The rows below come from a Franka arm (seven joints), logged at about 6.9 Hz.
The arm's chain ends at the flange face. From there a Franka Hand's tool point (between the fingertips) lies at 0.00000 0.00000 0.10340 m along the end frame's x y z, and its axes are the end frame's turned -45 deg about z.
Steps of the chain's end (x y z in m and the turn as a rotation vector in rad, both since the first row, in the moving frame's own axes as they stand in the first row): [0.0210, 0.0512, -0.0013, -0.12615, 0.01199, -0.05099]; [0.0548, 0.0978, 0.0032, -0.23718, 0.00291, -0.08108]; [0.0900, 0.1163, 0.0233, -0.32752, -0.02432, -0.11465]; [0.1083, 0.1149, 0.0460, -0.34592, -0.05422, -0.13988]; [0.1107, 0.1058, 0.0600, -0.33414, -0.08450, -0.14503]
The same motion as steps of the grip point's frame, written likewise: [-0.0294, 0.0613, -0.0021, -0.09768, -0.08072, -0.05099]; [-0.0466, 0.1260, 0.0003, -0.16977, -0.16565, -0.08108]; [-0.0425, 0.1691, 0.0178, -0.21439, -0.24879, -0.11465]; [-0.0318, 0.1807, 0.0397, -0.20626, -0.28294, -0.13988]; [-0.0251, 0.1731, 0.0539, -0.17652, -0.29602, -0.14503]
